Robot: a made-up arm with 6 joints.
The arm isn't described. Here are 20 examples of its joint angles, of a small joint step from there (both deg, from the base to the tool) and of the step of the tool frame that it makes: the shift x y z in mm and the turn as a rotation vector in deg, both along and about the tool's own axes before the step.
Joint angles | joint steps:
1: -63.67 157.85 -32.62 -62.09 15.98 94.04 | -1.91 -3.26 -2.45 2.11 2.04 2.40
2: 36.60 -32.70 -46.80 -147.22 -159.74 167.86 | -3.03 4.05 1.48 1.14 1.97 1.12
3: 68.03 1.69 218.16 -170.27 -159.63 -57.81 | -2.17 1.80 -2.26 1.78 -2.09 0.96
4: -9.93 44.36 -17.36 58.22 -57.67 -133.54 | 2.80 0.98 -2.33 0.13 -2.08 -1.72
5: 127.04 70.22 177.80 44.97 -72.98 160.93 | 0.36 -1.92 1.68 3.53 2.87 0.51
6: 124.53 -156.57 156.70 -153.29 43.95 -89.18 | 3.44 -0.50 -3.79 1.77 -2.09 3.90
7: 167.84 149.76 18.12 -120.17 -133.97 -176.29 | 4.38 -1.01 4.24 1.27 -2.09 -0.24
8: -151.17 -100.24 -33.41 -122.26 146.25 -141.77 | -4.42 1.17 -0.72 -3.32 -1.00 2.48
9: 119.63 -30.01 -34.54 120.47 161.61 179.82 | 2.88 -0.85 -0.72 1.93 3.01 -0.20
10: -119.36 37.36 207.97 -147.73 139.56 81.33 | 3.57 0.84 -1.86 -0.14 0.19 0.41
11: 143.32 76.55 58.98 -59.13 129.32 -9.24 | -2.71 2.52 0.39 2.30 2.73 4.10
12: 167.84 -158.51 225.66 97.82 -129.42 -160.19 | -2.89 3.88 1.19 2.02 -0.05 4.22
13: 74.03 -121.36 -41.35 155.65 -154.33 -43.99 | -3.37 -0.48 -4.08 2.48 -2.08 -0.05
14: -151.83 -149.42 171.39 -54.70 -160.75 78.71 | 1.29 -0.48 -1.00 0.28 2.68 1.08
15: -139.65 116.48 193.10 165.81 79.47 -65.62 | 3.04 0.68 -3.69 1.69 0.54 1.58
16: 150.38 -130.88 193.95 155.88 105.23 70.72 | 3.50 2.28 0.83 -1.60 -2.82 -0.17
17: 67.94 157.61 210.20 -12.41 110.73 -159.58 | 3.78 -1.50 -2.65 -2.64 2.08 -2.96
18: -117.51 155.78 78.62 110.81 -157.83 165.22 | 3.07 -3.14 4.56 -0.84 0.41 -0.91
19: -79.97 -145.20 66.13 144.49 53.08 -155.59 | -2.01 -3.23 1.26 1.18 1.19 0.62
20: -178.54 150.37 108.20 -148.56 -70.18 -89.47 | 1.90 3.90 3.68 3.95 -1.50 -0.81
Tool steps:
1: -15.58 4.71 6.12 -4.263 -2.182 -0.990
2: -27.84 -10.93 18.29 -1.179 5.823 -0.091
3: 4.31 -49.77 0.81 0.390 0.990 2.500
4: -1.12 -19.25 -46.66 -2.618 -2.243 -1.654
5: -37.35 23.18 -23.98 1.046 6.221 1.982
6: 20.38 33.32 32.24 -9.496 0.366 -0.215
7: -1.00 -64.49 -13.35 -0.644 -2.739 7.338
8: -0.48 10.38 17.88 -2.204 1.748 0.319
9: 18.24 10.67 23.23 1.794 5.381 -2.192
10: 25.58 27.61 2.77 -0.033 1.030 -4.544
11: 20.48 -60.23 -4.16 -5.565 -3.354 3.602
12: 16.17 -14.99 -6.10 -4.590 -3.739 3.211
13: -28.28 -30.39 -46.93 4.449 -3.658 -2.401
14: -1.27 -7.00 1.06 -0.105 0.229 -1.638
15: 50.11 7.34 20.68 -1.147 -3.187 4.003
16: 24.48 -16.84 -2.76 -1.626 -0.753 0.594
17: -43.47 -31.38 -14.13 2.719 -1.546 5.766
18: 34.57 106.54 -27.30 5.718 -3.013 -5.560
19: -48.63 54.49 33.26 -3.837 -2.346 1.431
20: -29.42 -3.35 32.33 0.325 -5.360 -2.101
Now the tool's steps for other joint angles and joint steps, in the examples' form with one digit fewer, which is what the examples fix.
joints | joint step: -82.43 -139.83 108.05 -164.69 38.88 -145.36 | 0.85 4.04 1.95 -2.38 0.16 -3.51
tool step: 20.8 28.3 -31.5 4.64 1.28 2.20
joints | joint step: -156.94 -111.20 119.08 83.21 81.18 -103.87 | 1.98 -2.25 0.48 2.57 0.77 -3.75
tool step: -9.0 12.2 46.5 0.34 3.47 -1.18
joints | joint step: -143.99 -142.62 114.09 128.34 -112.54 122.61 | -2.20 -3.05 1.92 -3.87 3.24 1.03
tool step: 54.3 23.9 -64.5 0.78 -5.65 -4.42
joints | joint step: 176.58 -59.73 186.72 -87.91 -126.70 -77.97 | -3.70 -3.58 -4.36 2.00 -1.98 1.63
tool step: 22.9 40.7 17.4 -1.92 2.27 -3.10
